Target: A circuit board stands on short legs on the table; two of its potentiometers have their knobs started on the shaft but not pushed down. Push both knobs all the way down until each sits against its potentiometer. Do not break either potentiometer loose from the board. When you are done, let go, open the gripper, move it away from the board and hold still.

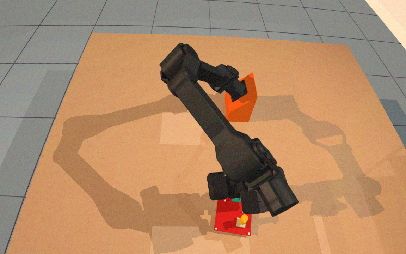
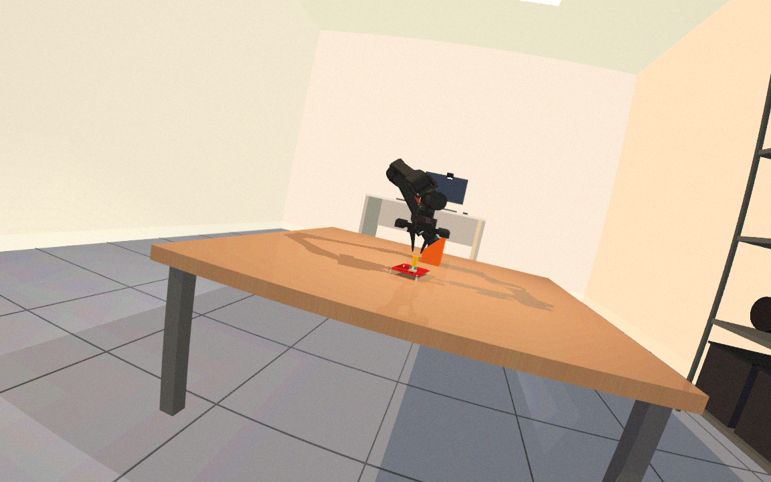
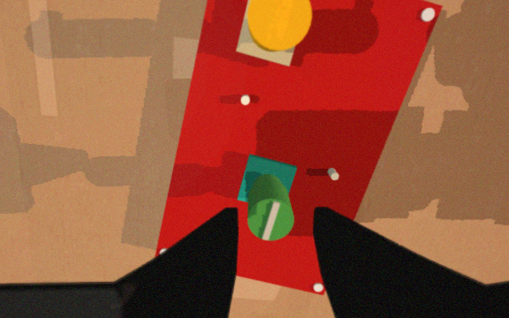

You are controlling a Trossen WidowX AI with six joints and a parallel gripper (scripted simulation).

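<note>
The green knob is 1 cm behind my gripper tip and 3 cm below it. From my gripper tip the other things lie so: yellow knob: 6 cm ahead, 2 cm below.
</note>
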